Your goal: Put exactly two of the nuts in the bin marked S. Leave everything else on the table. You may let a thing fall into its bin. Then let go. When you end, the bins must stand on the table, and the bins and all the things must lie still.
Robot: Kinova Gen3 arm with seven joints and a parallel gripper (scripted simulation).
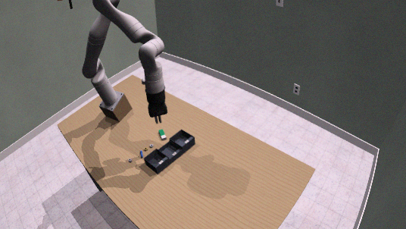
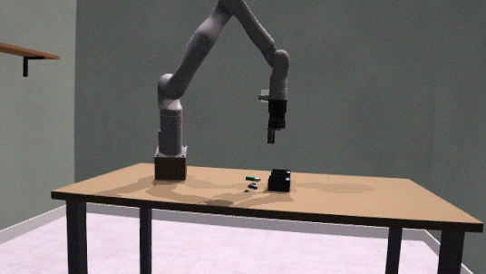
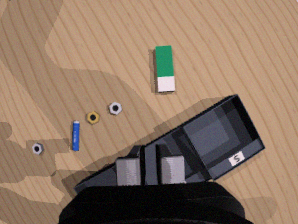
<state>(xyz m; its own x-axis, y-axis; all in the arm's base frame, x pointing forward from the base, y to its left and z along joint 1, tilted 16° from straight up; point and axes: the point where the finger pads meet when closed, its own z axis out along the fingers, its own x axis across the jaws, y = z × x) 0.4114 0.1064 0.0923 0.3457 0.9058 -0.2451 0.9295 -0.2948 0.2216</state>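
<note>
Now: the bin 17 cm below my hand and 5 cm ahead of it. Also, from my hand: blue rod: 19 cm below, 11 cm to the right, 5 cm behind; then brass-coloured nut: 19 cm below, 7 cm to the right, 6 cm behind.
</note>
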